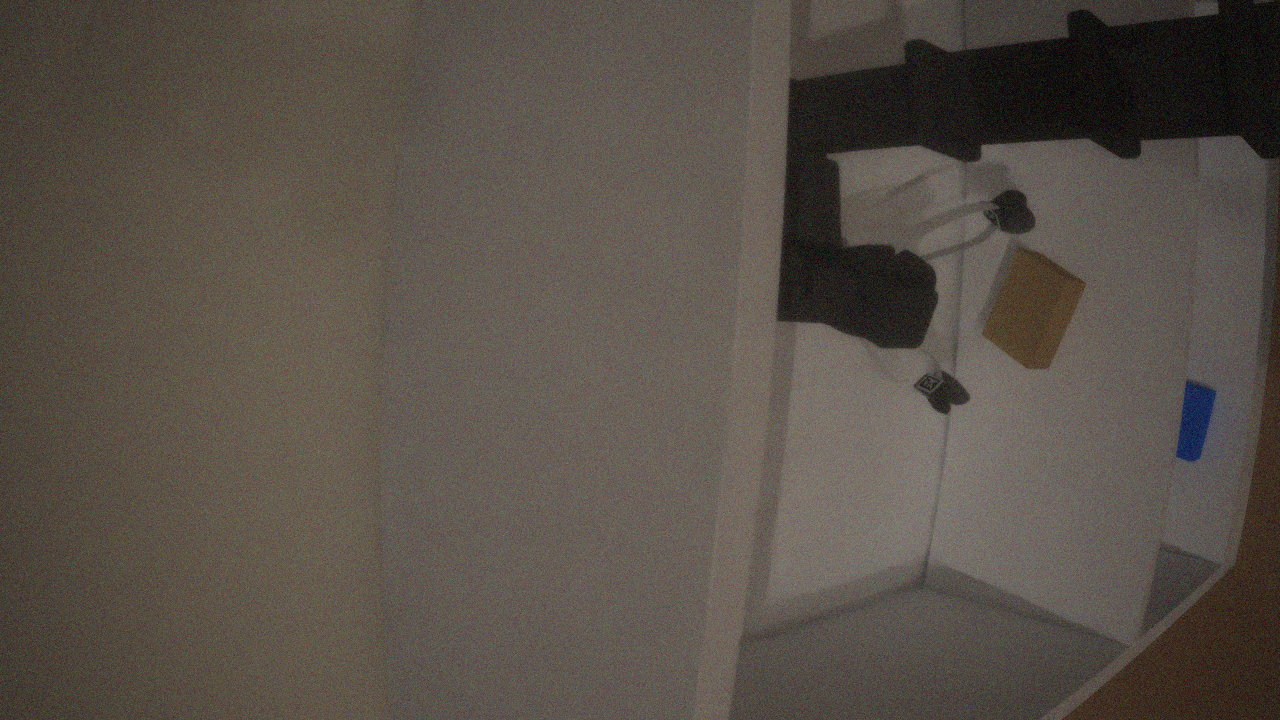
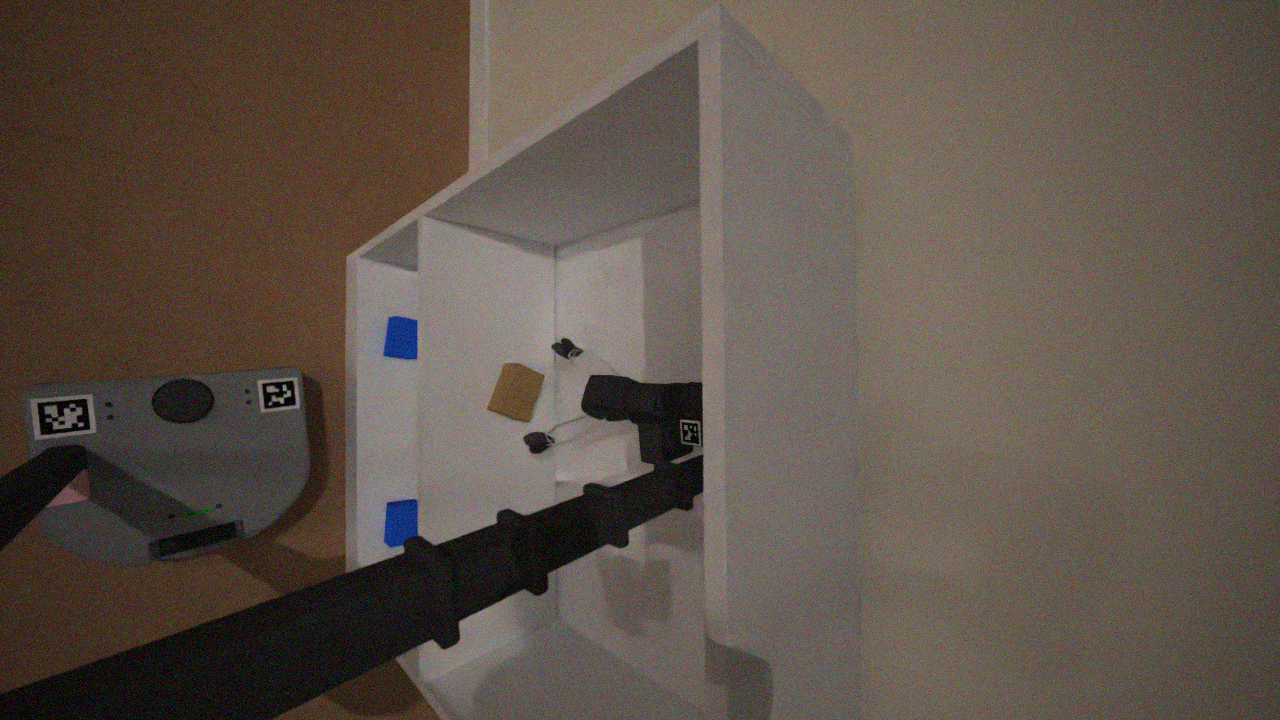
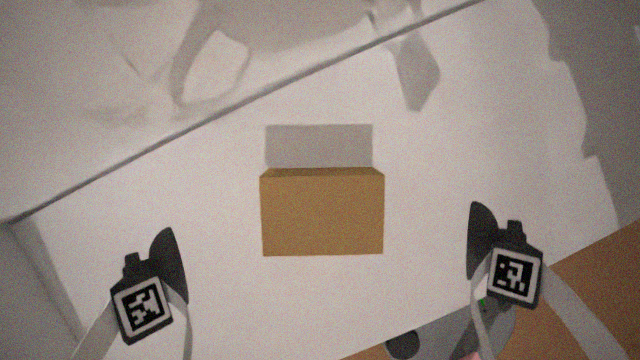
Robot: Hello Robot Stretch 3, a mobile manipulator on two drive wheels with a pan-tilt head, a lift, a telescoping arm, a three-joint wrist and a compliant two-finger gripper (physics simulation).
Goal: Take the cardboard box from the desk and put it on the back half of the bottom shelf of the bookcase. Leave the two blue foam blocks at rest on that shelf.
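Places are measured from the robot's base along level axes (x ahead, y left, z up), in millimetres.
Pixels of known places: gripper, fingertip midpoint: (image 1: 992,304) (image 2: 543,393) (image 3: 324,242); robot's base at its link origin: (image 2: 183,399).
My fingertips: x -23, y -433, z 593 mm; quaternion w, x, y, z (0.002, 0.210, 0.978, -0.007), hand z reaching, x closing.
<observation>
Ahead of a thing's pixels: the offset from my fingertips to its middle.
The brown cardboard box {dx +0, dy +2, dz -84 mm} (image 1: 1029,308) (image 2: 516,391) (image 3: 322,215) rests on a white shelf board of the bookcase (image 1: 756,268) (image 2: 711,268), above the level that holds the blue foam blocks. One blue block {dx +121, dy +61, dz -470 mm} (image 1: 1194,420) (image 2: 401,338) and the other blue block {dx -305, dy +97, dz -470 mm} (image 2: 401,522) lie on the bottom shelf, partly hidden by the board above. My gripper (image 1: 977,301) (image 2: 552,394) (image 3: 324,242) is open, with its fingers wide apart and off the box, towards the back of the same compartment.
My telescoping arm (image 1: 1029,98) (image 2: 340,604) reaches into the bookcase under its top board. The back panel (image 2: 599,295) is close to the gripper. My grey base (image 2: 228,447) (image 3: 442,325) stands on the brown floor in front of the bookcase.
</observation>
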